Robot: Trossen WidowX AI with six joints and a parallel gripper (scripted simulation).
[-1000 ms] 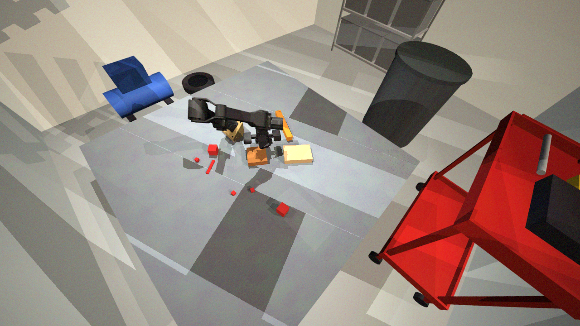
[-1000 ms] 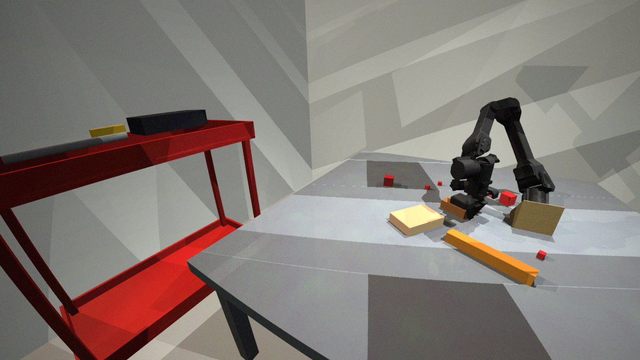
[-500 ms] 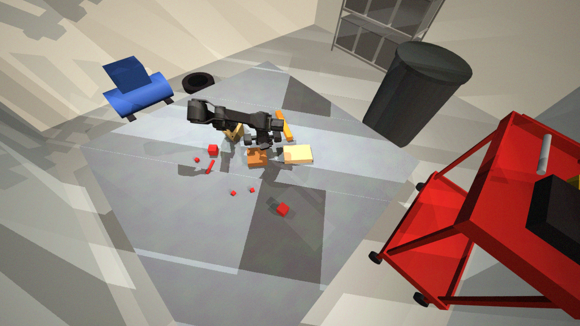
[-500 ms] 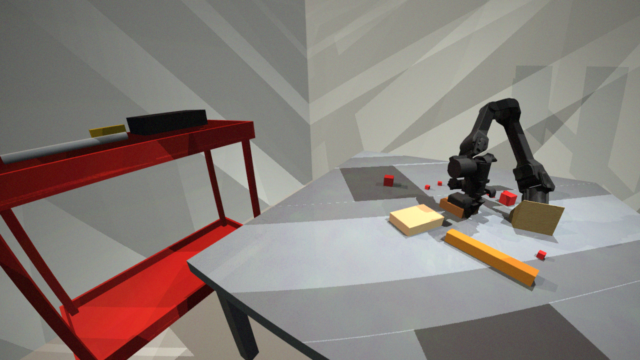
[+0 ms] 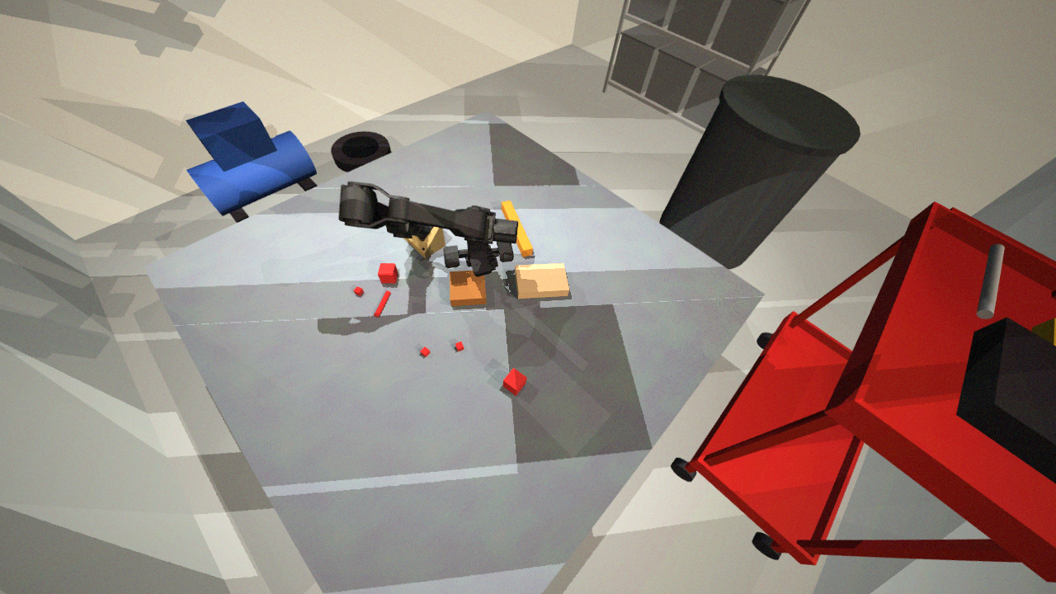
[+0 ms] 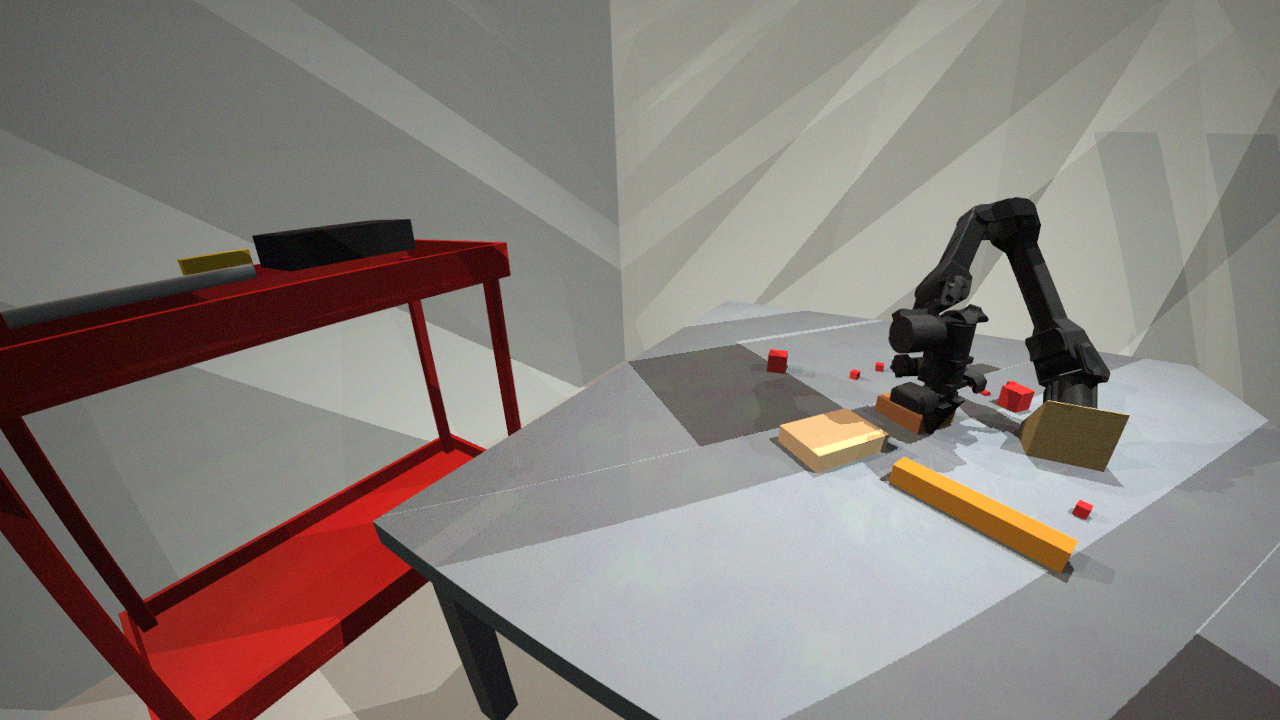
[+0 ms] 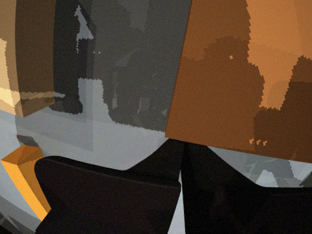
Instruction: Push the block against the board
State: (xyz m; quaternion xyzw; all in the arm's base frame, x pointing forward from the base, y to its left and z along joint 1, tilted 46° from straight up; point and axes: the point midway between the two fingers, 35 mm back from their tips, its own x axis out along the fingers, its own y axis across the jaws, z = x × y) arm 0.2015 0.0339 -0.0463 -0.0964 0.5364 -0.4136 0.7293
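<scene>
Now: gripper tip 3 cm short of the square block, 6 cm to the left of it and 1 cm below it. Also, from my gripper tip: red stick: 8 cm behind, 27 cm to the right; then orange bar: 7 cm behind, 20 cm to the left, 1 cm above; then board: 14 cm ahead, 12 cm to the left, 1 cm above.
</scene>
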